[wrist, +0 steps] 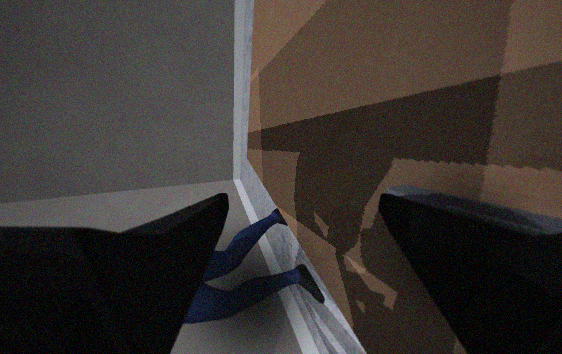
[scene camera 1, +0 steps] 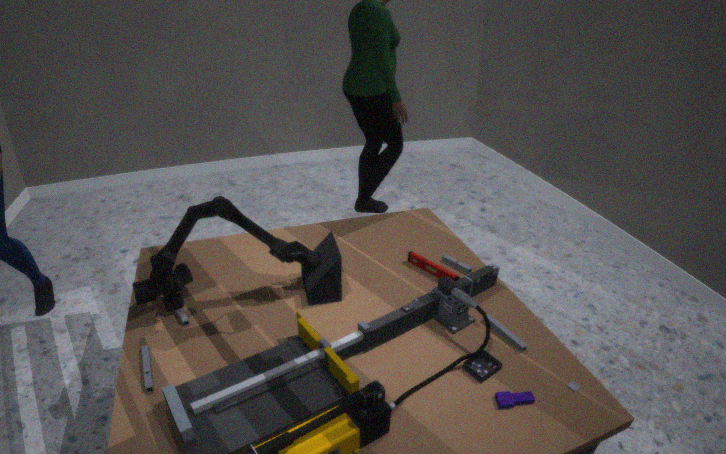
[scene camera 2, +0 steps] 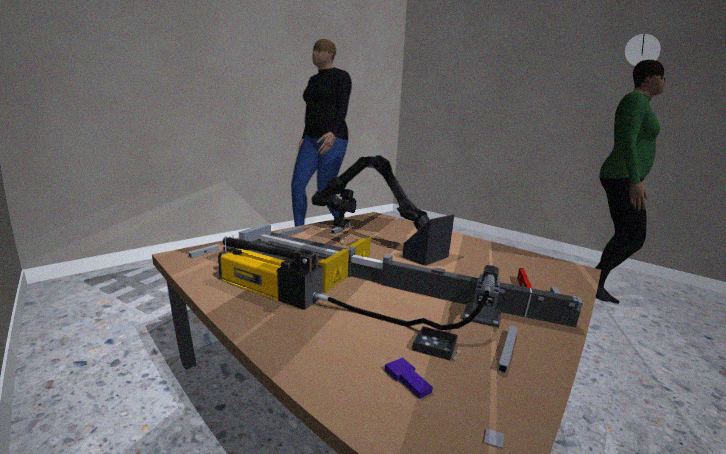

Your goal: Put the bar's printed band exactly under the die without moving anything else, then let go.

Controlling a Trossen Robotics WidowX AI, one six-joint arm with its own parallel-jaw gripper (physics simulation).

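Pixels of known places: gripper, fingertip midpoint: (wrist: pixel 303 200) (scene camera 2: pixel 351 212); arm's base at its link origin: (scene camera 1: pixel 314 262) (scene camera 2: pixel 427 231).
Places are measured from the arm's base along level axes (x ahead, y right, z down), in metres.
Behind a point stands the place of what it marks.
Observation:
A long pale bar (scene camera 1: pixel 273 372) @(z 0.030, x 0.447, y 0.152 m) (scene camera 2: pixel 367 261) @(z 0.035, x 0.361, y -0.052 m) lies along the dark feed bed and passes through the yellow guard onto the dark rail. Its printed band cannot be made out. The press head (scene camera 1: pixel 454 305) (scene camera 2: pixel 487 289) stands over the rail, farther along than the bar's visible end; its die is too small to tell. My gripper (scene camera 1: pixel 159 298) (wrist: pixel 303 200) @(z 0.032, x -0.021, y 0.512 m) is open and empty, above the table's far-left part and well away from the bar and press head. Its two black fingers stand wide apart in the wrist view.
The yellow unit (scene camera 1: pixel 321 434) @(z 0.016, x 0.661, y 0.055 m) (scene camera 2: pixel 248 274) @(z 0.048, x 0.706, y 0.065 m) has a black hose (scene camera 1: pixel 428 379) @(z 0.088, x 0.488, y -0.252 m) (scene camera 2: pixel 369 312) @(z 0.089, x 0.503, y -0.228 m) running to the press head. A red level (scene camera 1: pixel 428 265) @(z 0.069, x -0.016, y -0.413 m) (scene camera 2: pixel 523 278) @(z 0.063, x -0.023, y -0.411 m), a black tray (scene camera 2: pixel 434 352) @(z 0.090, x 0.503, y -0.440 m), a purple piece (scene camera 1: pixel 513 399) @(z 0.085, x 0.610, y -0.449 m) (scene camera 2: pixel 407 377) @(z 0.085, x 0.614, y -0.462 m) and grey bars lie on the table. Two people stand beyond the table.

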